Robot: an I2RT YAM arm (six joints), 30 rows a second.
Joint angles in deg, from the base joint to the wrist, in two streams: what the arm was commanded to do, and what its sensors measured. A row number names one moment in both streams.
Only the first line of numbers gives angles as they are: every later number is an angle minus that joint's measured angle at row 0.
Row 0, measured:
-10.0, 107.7, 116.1, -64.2, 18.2, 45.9
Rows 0 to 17, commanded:
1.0, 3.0, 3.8, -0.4, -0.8, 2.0
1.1, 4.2, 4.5, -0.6, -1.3, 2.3
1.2, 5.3, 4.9, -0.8, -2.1, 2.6
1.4, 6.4, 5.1, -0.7, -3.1, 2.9
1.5, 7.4, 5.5, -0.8, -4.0, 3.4
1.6, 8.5, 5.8, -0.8, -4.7, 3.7
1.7, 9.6, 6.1, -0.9, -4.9, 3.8
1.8, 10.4, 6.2, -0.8, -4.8, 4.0
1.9, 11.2, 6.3, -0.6, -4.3, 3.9
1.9, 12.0, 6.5, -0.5, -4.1, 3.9
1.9, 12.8, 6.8, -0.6, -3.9, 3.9
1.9, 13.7, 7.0, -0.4, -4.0, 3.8
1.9, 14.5, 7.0, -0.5, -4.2, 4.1
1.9, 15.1, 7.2, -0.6, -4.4, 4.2
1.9, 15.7, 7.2, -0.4, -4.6, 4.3
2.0, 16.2, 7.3, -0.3, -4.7, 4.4
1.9, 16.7, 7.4, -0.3, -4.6, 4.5
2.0, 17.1, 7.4, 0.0, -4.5, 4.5
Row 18, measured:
1.9, 16.5, 5.0, 0.4, -4.7, 3.2
